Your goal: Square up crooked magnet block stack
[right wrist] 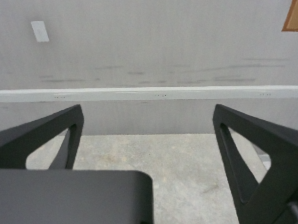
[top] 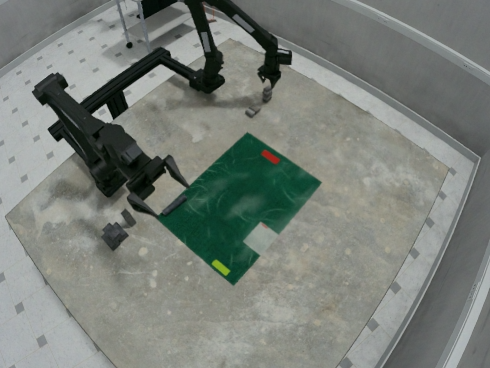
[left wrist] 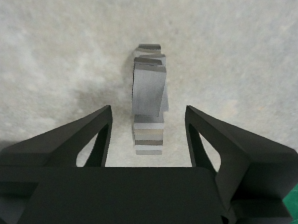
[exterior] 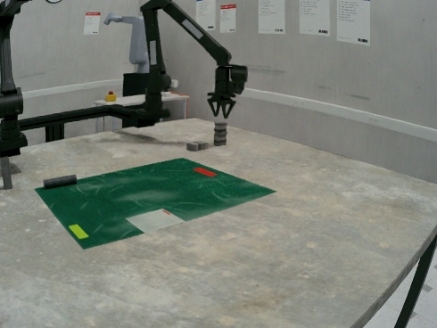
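The magnet block is 4 cm below my left hand. Round my left hand: dark cylinder 74 cm to the right, 11 cm below; then green mat 22 cm ahead, 56 cm to the right, 12 cm below.
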